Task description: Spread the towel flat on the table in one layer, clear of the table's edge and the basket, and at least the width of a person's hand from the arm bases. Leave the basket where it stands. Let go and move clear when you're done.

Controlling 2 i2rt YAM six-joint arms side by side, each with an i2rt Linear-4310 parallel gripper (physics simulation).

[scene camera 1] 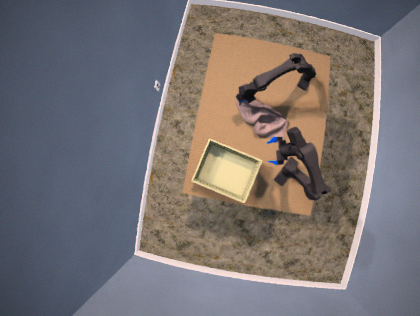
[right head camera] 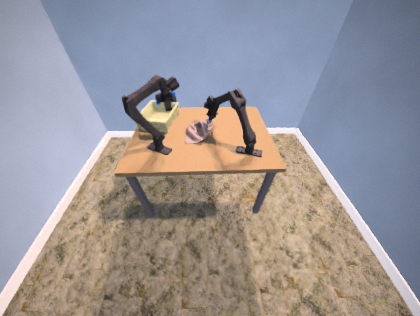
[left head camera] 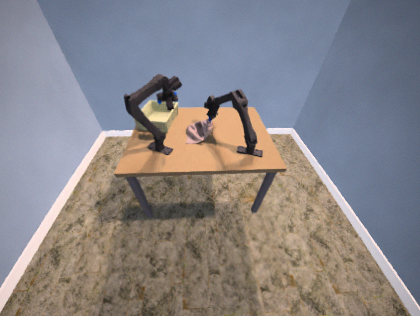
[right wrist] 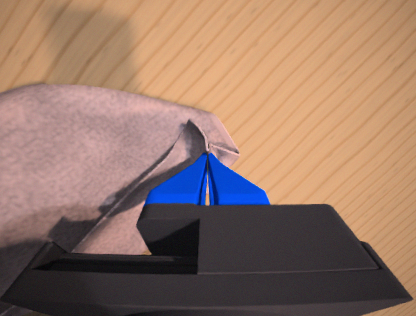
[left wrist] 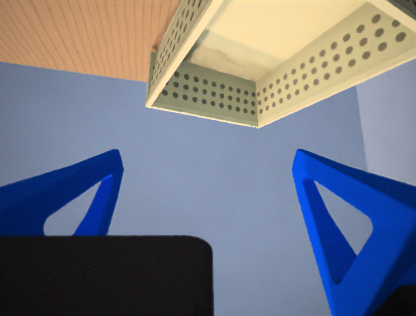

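Observation:
The greyish-pink towel (left head camera: 198, 132) (right head camera: 197, 132) (scene camera 1: 262, 119) (right wrist: 90, 135) lies crumpled and folded over near the middle of the table (left head camera: 200, 162) (right head camera: 200, 162) (scene camera 1: 240, 55). My right gripper (left head camera: 210, 120) (right head camera: 210, 120) (scene camera 1: 243, 101) (right wrist: 207, 158) is shut on a small pinched fold near the towel's corner, low over the table. My left gripper (left head camera: 168, 98) (right head camera: 166, 98) (scene camera 1: 270, 151) (left wrist: 207, 159) is open and empty, raised between the towel and the basket in scene camera 1. The palm of the right gripper hides part of the towel in the right wrist view.
The pale yellow basket (left head camera: 155, 124) (right head camera: 156, 125) (scene camera 1: 220, 189) (left wrist: 310, 70) stands at the table's back left in the head views, apart from the towel. The left arm base (left head camera: 160, 149) and right arm base (left head camera: 249, 151) sit towards the table's front.

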